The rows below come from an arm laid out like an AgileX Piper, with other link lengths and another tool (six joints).
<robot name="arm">
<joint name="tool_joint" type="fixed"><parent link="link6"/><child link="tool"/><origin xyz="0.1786 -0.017 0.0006" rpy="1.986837 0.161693 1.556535"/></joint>
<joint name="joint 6" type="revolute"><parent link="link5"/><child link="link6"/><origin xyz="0.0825 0 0.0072"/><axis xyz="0.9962 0 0.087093"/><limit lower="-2.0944" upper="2.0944"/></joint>
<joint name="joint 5" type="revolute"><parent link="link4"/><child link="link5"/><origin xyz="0 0 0"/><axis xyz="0 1 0"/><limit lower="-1.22" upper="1.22"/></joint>
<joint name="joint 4" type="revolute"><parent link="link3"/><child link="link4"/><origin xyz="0.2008 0 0.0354"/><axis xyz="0.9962 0 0.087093"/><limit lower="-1.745" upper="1.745"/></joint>
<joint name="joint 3" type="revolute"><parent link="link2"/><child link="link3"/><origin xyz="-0.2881 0 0.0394"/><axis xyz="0 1 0"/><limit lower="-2.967" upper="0"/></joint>
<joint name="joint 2" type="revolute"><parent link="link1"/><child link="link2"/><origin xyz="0 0 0"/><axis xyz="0 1 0"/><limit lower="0" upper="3.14"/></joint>
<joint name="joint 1" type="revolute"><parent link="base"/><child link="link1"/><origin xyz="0 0 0.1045"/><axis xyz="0 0 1"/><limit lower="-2.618" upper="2.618"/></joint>
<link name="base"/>
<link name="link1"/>
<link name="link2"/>
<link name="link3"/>
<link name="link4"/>
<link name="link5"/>
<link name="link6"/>
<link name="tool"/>
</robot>
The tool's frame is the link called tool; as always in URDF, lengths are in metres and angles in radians.
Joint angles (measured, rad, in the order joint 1, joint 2, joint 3, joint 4, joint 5, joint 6), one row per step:
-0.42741 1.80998 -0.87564 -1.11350 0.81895 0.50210
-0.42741 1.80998 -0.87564 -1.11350 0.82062 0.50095
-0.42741 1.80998 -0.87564 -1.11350 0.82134 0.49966
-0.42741 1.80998 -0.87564 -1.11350 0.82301 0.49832
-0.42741 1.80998 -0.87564 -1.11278 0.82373 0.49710
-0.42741 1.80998 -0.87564 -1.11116 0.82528 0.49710
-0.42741 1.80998 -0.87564 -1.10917 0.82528 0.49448
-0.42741 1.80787 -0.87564 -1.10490 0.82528 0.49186
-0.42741 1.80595 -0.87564 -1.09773 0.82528 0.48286
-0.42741 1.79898 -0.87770 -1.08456 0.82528 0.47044
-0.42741 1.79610 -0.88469 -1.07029 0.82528 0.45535
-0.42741 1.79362 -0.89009 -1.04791 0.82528 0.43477
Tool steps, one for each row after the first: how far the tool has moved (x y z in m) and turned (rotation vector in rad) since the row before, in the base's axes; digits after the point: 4 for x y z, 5 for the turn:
-0.0004 -0.0001 0.0002 -0.00062 0.00192 -0.00016
-0.0001 -0.0001 0.0001 -0.00020 0.00137 0.00051
-0.0004 -0.0001 0.0002 -0.00061 0.00205 -0.00002
-0.0002 0.0000 0.0000 0.00023 0.00113 -0.00008
-0.0005 0.0001 0.0000 0.00031 0.00061 -0.00213
-0.0001 0.0002 -0.0002 0.00143 0.00125 0.00041
-0.0003 0.0005 0.0001 0.00193 -0.00131 -0.00130
-0.0004 0.0008 -0.0002 0.00433 0.00240 0.00119
-0.0001 0.0012 0.0009 0.00535 -0.00346 -0.00071
0.0011 0.0008 0.0006 0.00596 -0.00283 0.00057
0.0001 0.0021 -0.0008 0.01235 0.00020 -0.00111

